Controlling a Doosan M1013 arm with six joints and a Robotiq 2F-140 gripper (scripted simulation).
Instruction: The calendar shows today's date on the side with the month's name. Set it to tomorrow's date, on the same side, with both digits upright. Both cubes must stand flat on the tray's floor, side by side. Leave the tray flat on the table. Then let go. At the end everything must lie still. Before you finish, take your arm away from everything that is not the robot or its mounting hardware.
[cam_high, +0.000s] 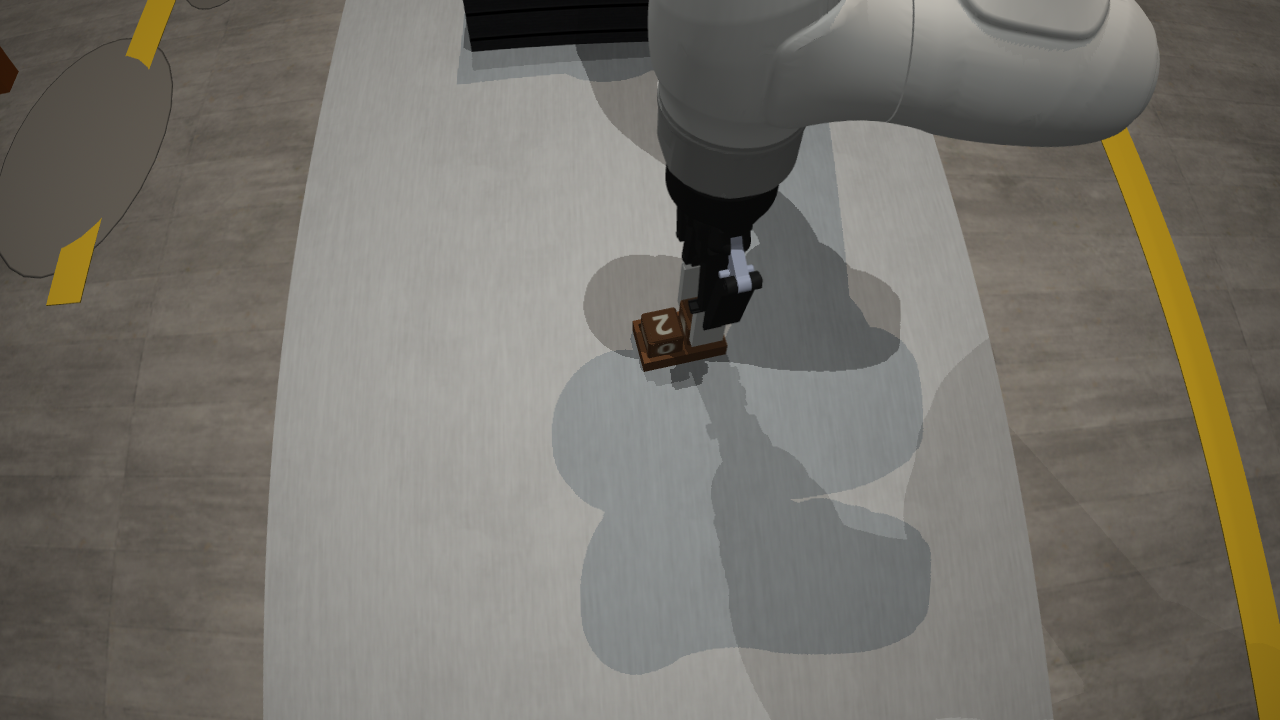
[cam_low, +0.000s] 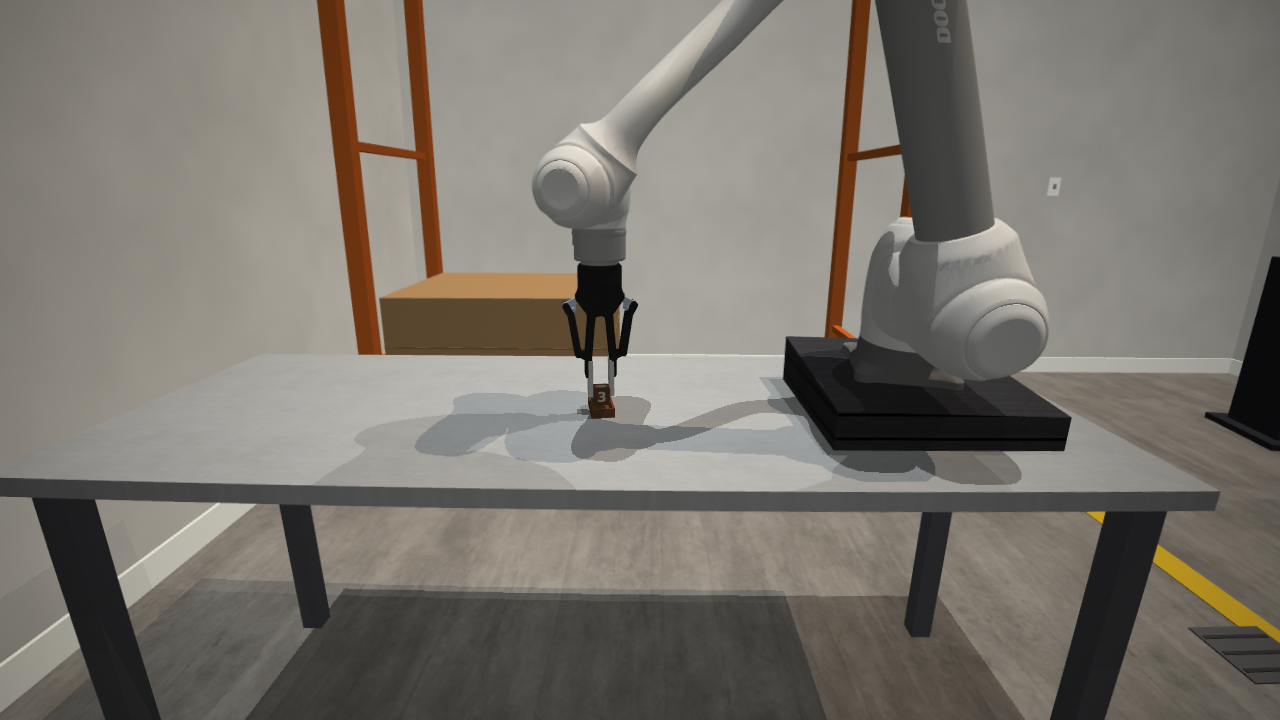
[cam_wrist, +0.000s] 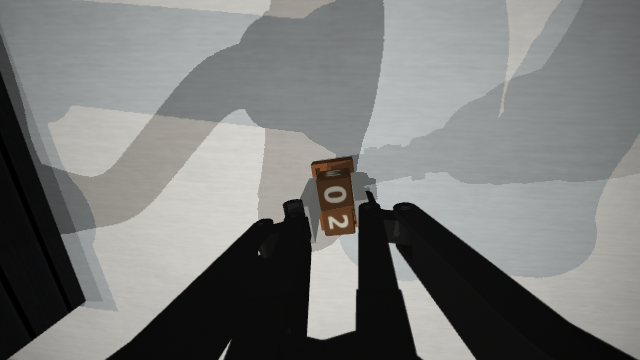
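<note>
Now: the brown calendar tray 2 cm to the right of my hand and 6 cm below it.
</note>
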